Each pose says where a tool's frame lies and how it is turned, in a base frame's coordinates. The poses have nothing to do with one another.
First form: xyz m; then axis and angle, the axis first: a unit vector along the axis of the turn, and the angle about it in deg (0 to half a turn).
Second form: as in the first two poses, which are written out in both.
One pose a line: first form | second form
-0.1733, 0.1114, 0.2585, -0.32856, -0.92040, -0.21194, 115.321 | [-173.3, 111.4, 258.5], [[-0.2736, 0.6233, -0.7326], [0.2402, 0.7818, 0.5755], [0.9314, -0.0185, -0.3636]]
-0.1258, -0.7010, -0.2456, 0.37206, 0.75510, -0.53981, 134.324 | [-125.8, -701.0, -245.6], [[-0.4636, 0.8634, 0.1990], [0.0911, 0.2699, -0.9586], [-0.8814, -0.4262, -0.2037]]
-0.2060, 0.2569, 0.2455, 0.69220, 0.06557, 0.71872, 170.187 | [-206.0, 256.9, 245.5], [[-0.0341, -0.0324, 0.9989], [0.2126, -0.9768, -0.0244], [0.9765, 0.2115, 0.0402]]
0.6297, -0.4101, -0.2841, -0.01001, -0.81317, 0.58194, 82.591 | [629.7, -410.1, -284.1], [[0.1290, -0.5700, -0.8115], [0.5842, 0.7049, -0.4023], [0.8013, -0.4221, 0.4239]]
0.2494, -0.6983, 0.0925, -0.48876, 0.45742, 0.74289, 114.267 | [249.4, -698.3, 92.5], [[-0.0739, -0.9927, -0.0953], [0.3618, -0.1158, 0.9250], [-0.9293, 0.0339, 0.3677]]
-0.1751, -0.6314, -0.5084, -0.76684, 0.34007, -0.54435, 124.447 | [-175.1, -631.4, -508.4], [[0.3550, 0.0406, 0.9340], [-0.8572, -0.3846, 0.3425], [0.3731, -0.9222, -0.1017]]
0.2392, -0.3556, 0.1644, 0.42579, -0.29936, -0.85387, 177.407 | [239.2, -355.6, 164.4], [[-0.6366, -0.2162, -0.7403], [-0.2934, -0.8198, 0.4917], [-0.7132, 0.5302, 0.4585]]
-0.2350, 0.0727, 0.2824, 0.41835, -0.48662, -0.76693, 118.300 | [-235.0, 72.7, 282.4], [[-0.2161, 0.3752, -0.9014], [-0.9754, -0.1250, 0.1818], [-0.0445, 0.9185, 0.3929]]
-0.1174, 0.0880, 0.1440, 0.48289, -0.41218, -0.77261, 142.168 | [-117.4, 88.0, 144.0], [[-0.3725, 0.1176, -0.9206], [-0.8301, -0.4857, 0.2738], [-0.4149, 0.8662, 0.2786]]
